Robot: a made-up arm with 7 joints.
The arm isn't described. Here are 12 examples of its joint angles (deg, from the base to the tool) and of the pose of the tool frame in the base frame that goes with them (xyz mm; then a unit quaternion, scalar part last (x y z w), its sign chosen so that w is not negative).
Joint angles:
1: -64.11 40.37 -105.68 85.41 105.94 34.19 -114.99
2: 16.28 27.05 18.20 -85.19 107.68 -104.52 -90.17
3: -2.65 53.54 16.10 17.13 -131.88 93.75 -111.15
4: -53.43 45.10 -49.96 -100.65 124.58 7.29 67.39
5: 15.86 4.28 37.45 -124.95 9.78 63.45 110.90
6: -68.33 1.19 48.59 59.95 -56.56 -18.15 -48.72
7: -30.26 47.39 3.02 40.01 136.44 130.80 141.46
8: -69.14 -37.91 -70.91 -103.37 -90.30 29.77 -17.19
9: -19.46 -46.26 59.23 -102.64 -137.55 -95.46 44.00
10: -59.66 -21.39 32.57 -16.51 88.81 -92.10 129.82
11: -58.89 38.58 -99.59 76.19 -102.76 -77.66 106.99
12: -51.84 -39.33 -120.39 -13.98 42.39 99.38 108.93
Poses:
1: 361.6 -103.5 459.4 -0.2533 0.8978 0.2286 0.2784
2: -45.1 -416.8 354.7 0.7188 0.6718 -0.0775 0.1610
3: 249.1 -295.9 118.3 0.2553 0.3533 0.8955 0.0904
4: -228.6 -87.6 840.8 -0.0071 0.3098 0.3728 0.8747
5: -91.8 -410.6 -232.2 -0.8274 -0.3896 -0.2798 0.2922
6: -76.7 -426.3 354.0 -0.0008 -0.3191 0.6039 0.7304
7: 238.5 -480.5 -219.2 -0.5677 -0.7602 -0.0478 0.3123
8: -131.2 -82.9 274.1 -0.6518 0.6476 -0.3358 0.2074
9: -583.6 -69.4 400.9 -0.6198 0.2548 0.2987 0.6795
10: -92.3 -57.0 -41.4 -0.7552 -0.0986 -0.4363 0.4791
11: -448.4 -276.8 392.5 0.9389 -0.2113 -0.2501 0.1062
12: 365.6 -67.5 787.4 0.1214 0.1942 -0.7636 0.6037
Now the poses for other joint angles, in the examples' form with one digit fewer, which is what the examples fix.
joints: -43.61 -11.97 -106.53 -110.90 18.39 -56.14 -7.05
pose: -56 38 137 -0.536 0.774 -0.285 0.179
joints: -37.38 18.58 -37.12 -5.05 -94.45 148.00 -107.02
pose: 326 -158 282 -0.126 -0.356 -0.870 0.318
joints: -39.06 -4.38 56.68 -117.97 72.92 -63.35 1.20
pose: 139 180 472 0.033 -0.020 -0.442 0.896
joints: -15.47 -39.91 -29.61 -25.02 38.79 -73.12 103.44
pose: -167 172 117 -0.688 0.684 -0.177 0.165
